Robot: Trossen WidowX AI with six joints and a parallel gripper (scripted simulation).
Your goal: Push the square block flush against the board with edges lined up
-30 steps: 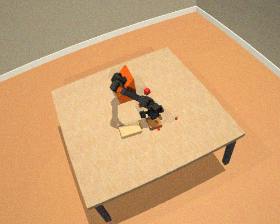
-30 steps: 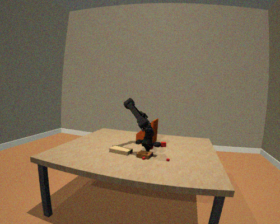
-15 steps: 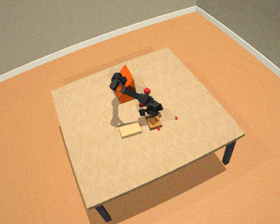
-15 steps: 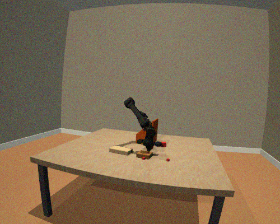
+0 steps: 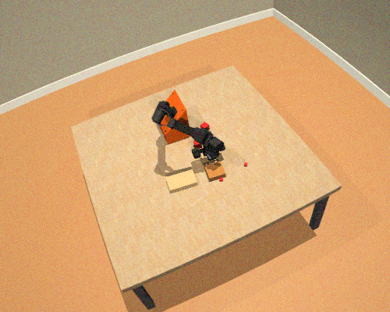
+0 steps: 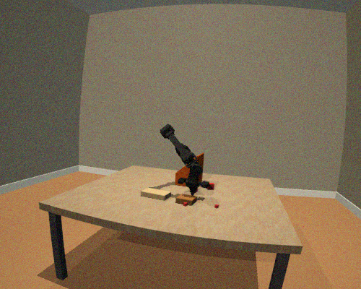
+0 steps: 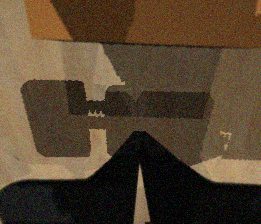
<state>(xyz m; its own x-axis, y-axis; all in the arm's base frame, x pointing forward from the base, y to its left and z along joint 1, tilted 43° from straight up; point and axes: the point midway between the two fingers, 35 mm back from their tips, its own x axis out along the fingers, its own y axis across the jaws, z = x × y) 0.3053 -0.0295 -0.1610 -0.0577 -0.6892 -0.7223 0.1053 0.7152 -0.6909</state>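
Right now the square block is 110 mm ahead of my gripper tip, 10 mm to the right of it and 10 mm above it. The rest, counted from my gripper tip: board (210 mm to the right, 80 mm ahead, 10 mm above).
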